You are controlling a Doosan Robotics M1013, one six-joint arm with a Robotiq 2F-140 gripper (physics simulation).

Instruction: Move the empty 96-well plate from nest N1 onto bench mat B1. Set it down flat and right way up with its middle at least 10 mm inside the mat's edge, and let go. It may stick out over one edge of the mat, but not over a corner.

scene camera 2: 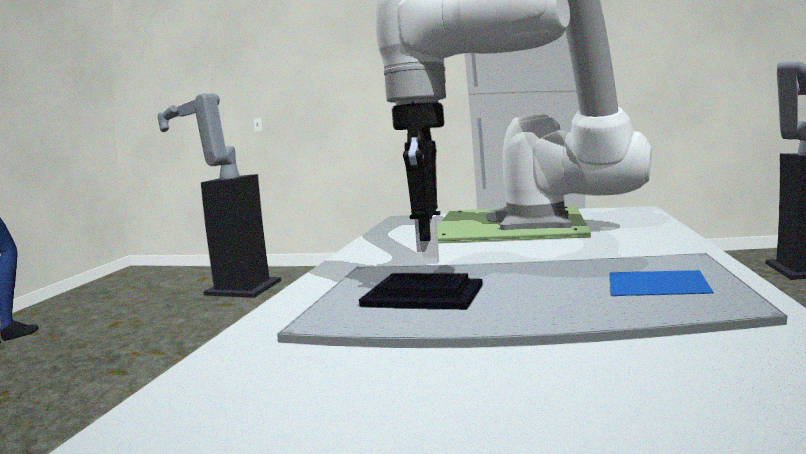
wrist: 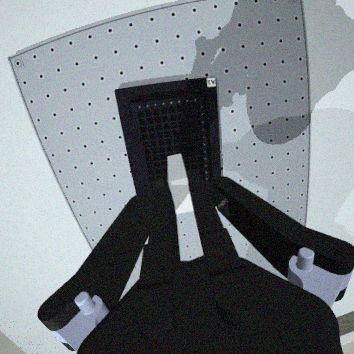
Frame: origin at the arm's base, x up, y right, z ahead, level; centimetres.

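Seen in the pictures: gripper, fingertip midpoint: (scene camera 2: pixel 428 262) (wrist: pixel 176 166); arm's base, origin of the base link: (scene camera 2: pixel 536 221).
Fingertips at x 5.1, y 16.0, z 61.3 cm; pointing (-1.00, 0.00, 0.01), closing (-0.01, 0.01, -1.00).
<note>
Offsets run from my fingertips to a thing's middle. Level surfaces: height alone.
The black 96-well plate {dx -3.4, dy +1.1, dz +0.1 cm} (scene camera 2: pixel 431 279) (wrist: pixel 165 125) lies flat in the black nest N1 {dx -4.6, dy +1.1, dz +0.1 cm} (scene camera 2: pixel 414 302) (wrist: pixel 127 112), at the left on the grey board in the scene view. A small white label sits at one corner of the nest in the wrist view. My gripper (scene camera 2: pixel 427 259) (wrist: pixel 176 166) is shut and empty, its light finger pads together, above and apart from the plate. In the wrist view the pads and fingers hide part of the plate and nest. The blue bench mat B1 {dx -5.1 cm} (scene camera 2: pixel 661 283) lies flat at the right of the board; it does not show in the wrist view.
The grey perforated board {dx -5.3 cm} (scene camera 2: pixel 535 315) (wrist: pixel 90 150) lies on the white table {dx -6.6 cm} (scene camera 2: pixel 451 394) and carries the nest and mat. Behind it is the green base plate (scene camera 2: pixel 468 231) under my arm's foot. A dark pedestal (scene camera 2: pixel 234 236) with another arm stands on the floor at the left.
</note>
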